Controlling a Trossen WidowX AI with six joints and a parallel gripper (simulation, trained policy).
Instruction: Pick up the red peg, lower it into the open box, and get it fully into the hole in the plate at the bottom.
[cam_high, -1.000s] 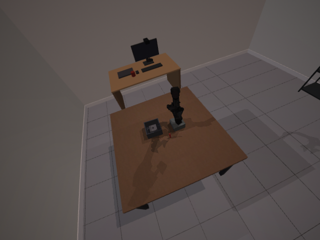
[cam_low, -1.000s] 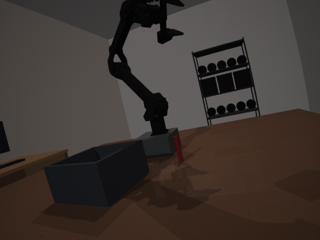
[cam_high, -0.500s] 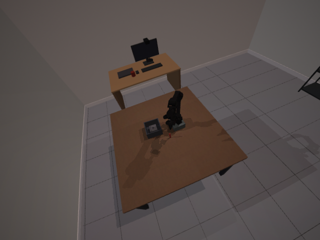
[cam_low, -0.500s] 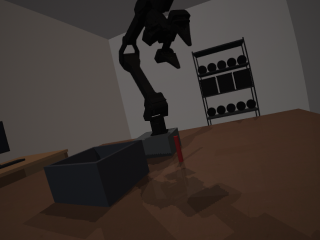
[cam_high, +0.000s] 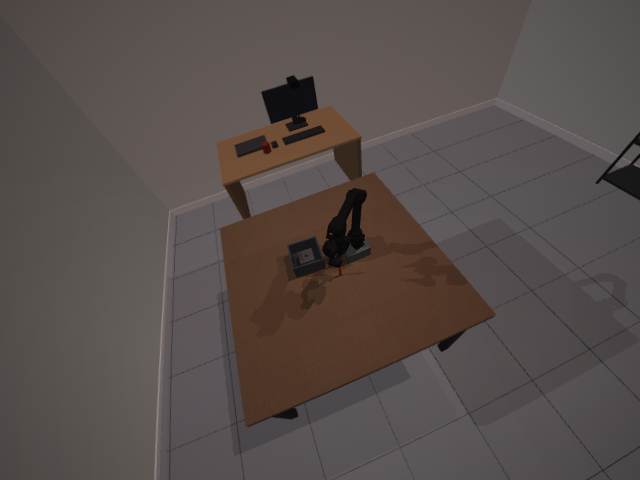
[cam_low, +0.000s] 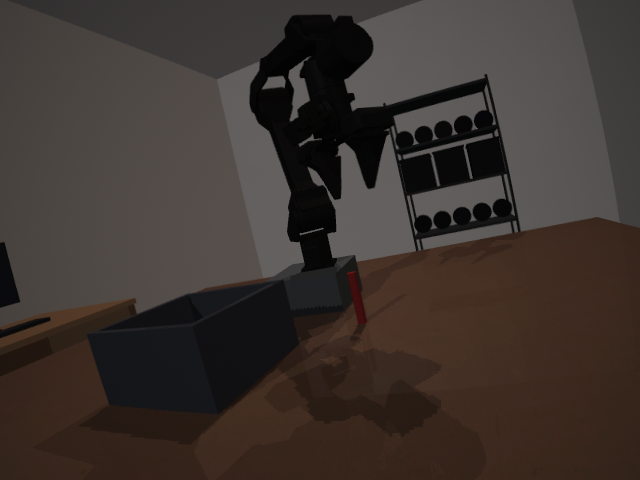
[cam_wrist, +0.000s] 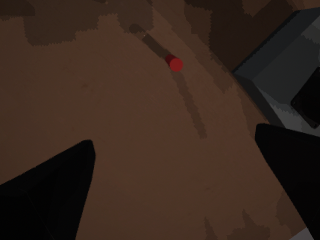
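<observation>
The red peg is 10 mm ahead of my gripper tip, 30 mm to the right of it and 150 mm below it. From my gripper tip the other things lie so: dark box: 120 mm ahead, 230 mm to the right, 170 mm below; grey plate: 120 mm ahead, 230 mm to the right, 150 mm below.
</observation>
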